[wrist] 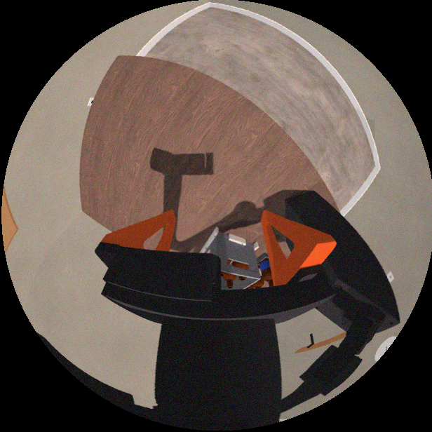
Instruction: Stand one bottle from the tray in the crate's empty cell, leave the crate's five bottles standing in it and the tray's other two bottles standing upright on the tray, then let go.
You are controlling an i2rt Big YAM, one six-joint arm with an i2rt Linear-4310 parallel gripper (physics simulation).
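My gripper is open and empty, its two orange fingers wide apart above the table. The grey crate shows low in the middle of the view, beyond the gap between the fingers and partly cut off by the black gripper body. Brown bottles show at its lower side; their number and the empty cell cannot be made out. A brown bottle with a blue band shows right of the crate, partly behind the right finger. Whether it stands on the tray cannot be told; the tray is not clearly visible.
The brown wooden table fills the upper middle, with the arm's shadow across it. Its far edge curves down to the right, with a grey mottled rug with a white border beyond. The black arm passes along the lower right.
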